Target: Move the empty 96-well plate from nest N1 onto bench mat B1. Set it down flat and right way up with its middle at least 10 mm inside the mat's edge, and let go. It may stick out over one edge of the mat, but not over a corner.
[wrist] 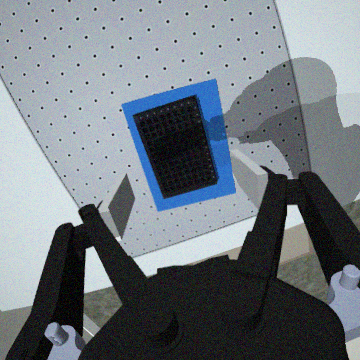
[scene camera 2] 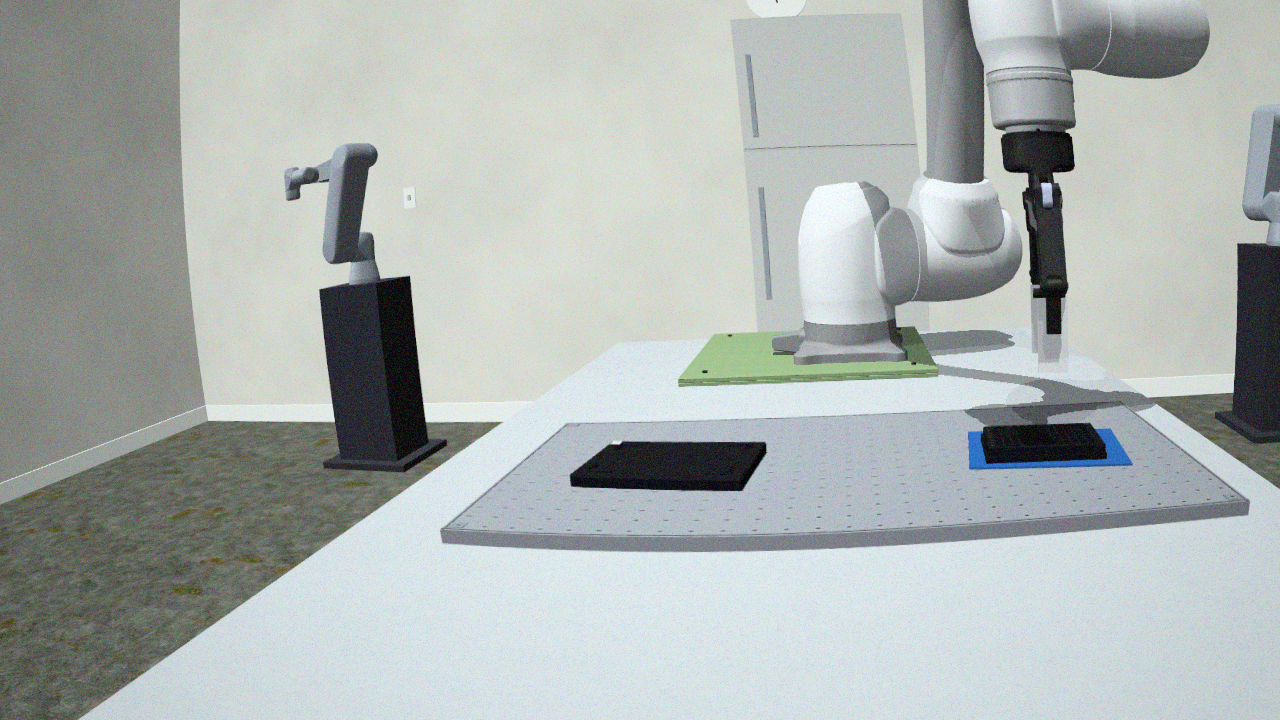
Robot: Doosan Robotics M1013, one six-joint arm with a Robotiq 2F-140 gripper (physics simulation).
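Seen in the pictures: gripper, fingertip midpoint: (wrist: 180, 174) (scene camera 2: 1048, 361); arm's base at its link origin: (scene camera 2: 851, 352).
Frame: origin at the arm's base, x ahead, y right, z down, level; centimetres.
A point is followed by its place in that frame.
Observation:
The black 96-well plate (scene camera 2: 1043, 442) {z -1.2, x 61.5, y -20.1 cm} (wrist: 176, 147) {z -1.4, x 59.5, y -19.8 cm} lies flat on the blue bench mat (scene camera 2: 1118, 449) {z 0.0, x 61.4, y -28.7 cm} (wrist: 152, 199) {z 0.2, x 66.2, y -26.6 cm}, wells facing up. In the wrist view blue mat shows on all four sides of it. My gripper (scene camera 2: 1049, 351) {z -8.8, x 59.6, y -20.8 cm} (wrist: 180, 174) {z -8.8, x 59.6, y -20.8 cm} is open and empty; it hangs above the plate, with its pale fingertips well apart and clear of the plate. The black nest (scene camera 2: 666, 465) {z -1.0, x 63.6, y 17.1 cm} lies on the left part of the perforated board in the scene view, with no plate seen on it.
The grey perforated board (scene camera 2: 841, 528) {z 0.2, x 77.8, y 0.3 cm} (wrist: 75, 125) {z 0.2, x 71.5, y -12.0 cm} carries the mat and the nest. The robot's base stands on a green board (scene camera 2: 716, 362) {z 0.1, x 4.9, y 21.6 cm} behind it. Other robot arms on black pedestals (scene camera 2: 371, 371) stand on the floor beyond the white table (scene camera 2: 716, 626) {z 1.5, x 91.9, y 7.9 cm}.

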